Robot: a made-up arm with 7 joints.
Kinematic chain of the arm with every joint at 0, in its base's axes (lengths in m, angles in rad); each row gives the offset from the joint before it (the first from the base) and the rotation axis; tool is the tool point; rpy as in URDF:
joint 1: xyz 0 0 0 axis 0.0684 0.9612 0.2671
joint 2: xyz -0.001 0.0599 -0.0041 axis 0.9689 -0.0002 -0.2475
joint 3: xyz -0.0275 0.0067 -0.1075 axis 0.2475 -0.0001 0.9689
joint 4: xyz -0.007 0 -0.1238 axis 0.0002 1 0
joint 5: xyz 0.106 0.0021 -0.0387 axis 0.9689 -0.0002 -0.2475
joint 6: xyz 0.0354 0 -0.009 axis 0.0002 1 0
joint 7: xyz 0.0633 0 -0.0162 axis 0.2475 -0.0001 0.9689
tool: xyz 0 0 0 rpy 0 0.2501 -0.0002
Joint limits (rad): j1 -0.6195..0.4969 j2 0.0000..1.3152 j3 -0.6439..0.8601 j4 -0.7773..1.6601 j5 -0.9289..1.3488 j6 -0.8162..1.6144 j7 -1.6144..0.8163
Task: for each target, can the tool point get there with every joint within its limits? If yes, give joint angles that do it. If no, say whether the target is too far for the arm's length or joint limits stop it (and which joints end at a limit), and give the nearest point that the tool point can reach.
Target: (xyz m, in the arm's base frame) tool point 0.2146 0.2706 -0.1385
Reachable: yes | joints -0.2765 0.6739 0.1897 -0.1914 0.8990 1.1698 -0.2173
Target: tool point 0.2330 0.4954 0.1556
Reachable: no: too far | nearest point 0.1809 0.4242 0.0938 | short by 0.108 m
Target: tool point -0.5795 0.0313 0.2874
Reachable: no: too far | nearest point -0.3074 0.1628 -0.2098 | short by 0.582 m
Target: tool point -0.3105 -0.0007 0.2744
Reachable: no: joint limits stop it (at a limit: joint 1, joint 2, joint 3, joint 4, joint 5, joint 6) | nearest point 0.0532 0.1712 0.1335 | short by 0.426 m
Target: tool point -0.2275 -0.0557 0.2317
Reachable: no: joint limits stop it (at a limit: joint 1, joint 2, joint 3, joint 4, joint 6) | nearest point 0.0558 0.1638 0.1279 | short by 0.373 m
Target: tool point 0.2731 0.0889 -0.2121
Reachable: yes | joints -0.4270 0.3002 -0.2482 -0.1274 0.7545 0.8127 0.4818
